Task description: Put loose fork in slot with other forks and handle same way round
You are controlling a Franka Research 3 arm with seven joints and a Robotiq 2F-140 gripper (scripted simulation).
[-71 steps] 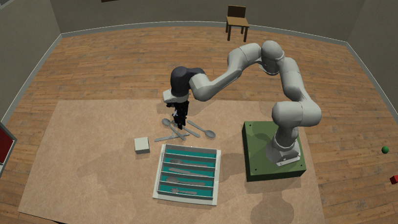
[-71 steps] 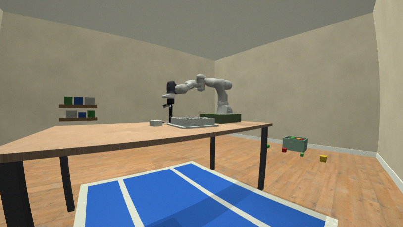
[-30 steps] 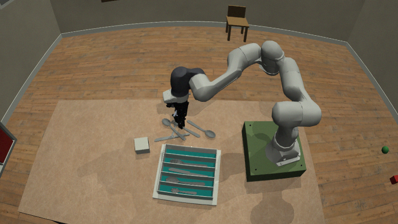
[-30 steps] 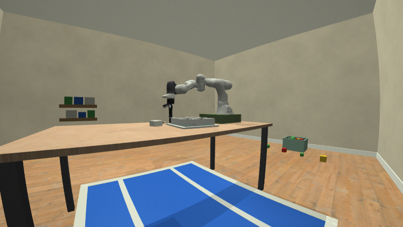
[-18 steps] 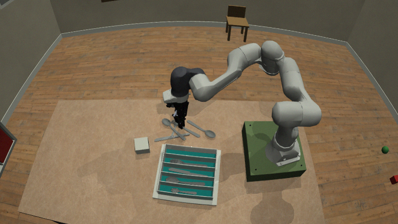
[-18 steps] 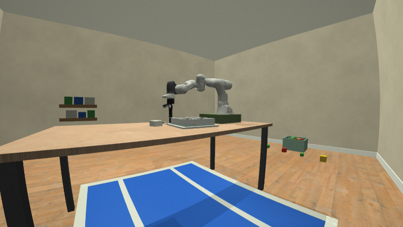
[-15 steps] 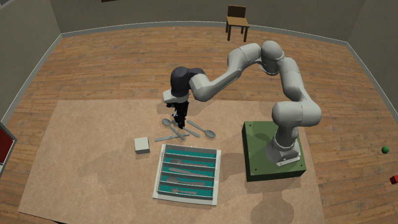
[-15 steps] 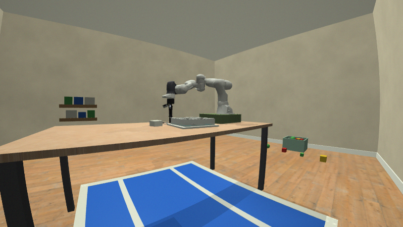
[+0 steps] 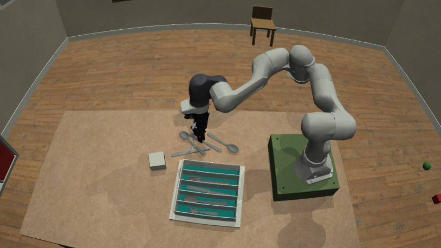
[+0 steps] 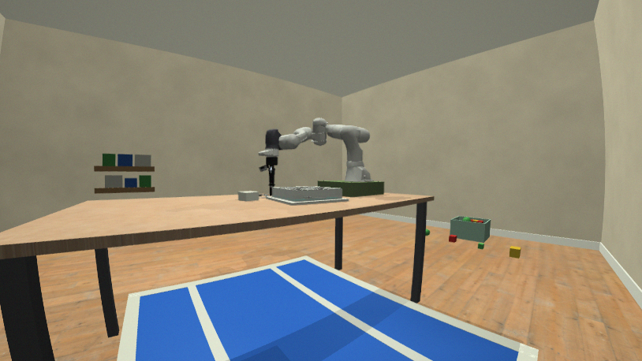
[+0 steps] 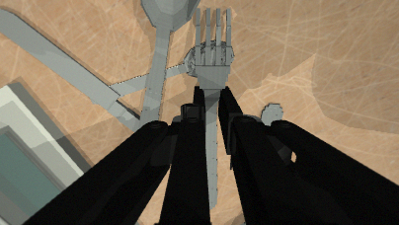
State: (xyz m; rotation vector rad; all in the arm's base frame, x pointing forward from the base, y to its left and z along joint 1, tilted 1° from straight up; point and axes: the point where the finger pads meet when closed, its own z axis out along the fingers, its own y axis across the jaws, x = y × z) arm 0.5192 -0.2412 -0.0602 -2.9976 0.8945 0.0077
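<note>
The knife lies 60 mm behind my hand, 320 mm to the left of it and 10 mm below it. Round my hand: small white box (220 mm ahead, 150 mm to the left, 10 mm below).
</note>
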